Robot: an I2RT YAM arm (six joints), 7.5 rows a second.
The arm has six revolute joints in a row. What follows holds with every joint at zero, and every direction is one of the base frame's.
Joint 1 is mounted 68.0 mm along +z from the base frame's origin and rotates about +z.
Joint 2 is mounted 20.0 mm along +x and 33.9 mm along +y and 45.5 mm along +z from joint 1 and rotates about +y.
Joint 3 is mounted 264.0 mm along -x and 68.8 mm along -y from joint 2 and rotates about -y.
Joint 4 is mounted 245.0 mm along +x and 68.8 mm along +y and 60.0 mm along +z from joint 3 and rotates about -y.
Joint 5 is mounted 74.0 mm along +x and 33.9 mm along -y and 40.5 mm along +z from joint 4 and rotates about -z.
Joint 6 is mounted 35.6 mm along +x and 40.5 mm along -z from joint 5 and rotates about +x.
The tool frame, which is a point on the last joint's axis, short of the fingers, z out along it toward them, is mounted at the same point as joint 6; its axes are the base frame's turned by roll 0.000, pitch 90.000 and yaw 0.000 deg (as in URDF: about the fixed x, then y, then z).
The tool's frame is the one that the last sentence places.
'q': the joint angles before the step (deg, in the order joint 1, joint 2, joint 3, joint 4, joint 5, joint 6). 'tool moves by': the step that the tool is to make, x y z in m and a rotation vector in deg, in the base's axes. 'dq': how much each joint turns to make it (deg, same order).
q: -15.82, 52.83, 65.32, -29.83, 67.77, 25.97
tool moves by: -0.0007, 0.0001, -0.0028, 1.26, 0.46, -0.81
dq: 0.00, 0.58, 0.90, -4.30, 0.40, 3.45
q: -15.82, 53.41, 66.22, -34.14, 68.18, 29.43
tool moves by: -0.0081, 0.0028, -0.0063, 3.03, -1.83, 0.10
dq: 0.05, -0.71, 0.58, -7.78, -1.47, 8.04
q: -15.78, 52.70, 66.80, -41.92, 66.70, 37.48
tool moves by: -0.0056, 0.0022, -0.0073, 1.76, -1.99, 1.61
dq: -0.02, -1.76, -1.76, -1.17, -2.50, 2.87
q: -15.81, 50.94, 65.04, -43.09, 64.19, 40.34
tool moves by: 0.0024, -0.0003, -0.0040, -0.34, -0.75, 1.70
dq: -0.01, -0.79, -2.06, 3.90, -1.46, -2.03
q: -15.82, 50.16, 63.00, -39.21, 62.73, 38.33
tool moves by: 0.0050, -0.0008, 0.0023, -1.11, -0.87, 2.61
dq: 0.00, -0.16, -1.00, 5.38, -2.05, -3.85
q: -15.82, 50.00, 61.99, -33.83, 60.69, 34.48
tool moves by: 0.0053, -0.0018, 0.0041, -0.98, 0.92, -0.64
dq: 0.01, 1.35, 0.98, 1.35, 1.04, -1.82
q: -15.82, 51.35, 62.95, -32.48, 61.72, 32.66
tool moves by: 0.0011, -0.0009, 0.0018, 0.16, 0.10, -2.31
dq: 0.01, 1.14, 1.42, -2.34, 2.11, 2.15
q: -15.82, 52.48, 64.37, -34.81, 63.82, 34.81
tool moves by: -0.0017, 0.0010, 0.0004, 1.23, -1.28, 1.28
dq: 0.00, -0.26, 0.44, -1.56, -1.78, 1.97
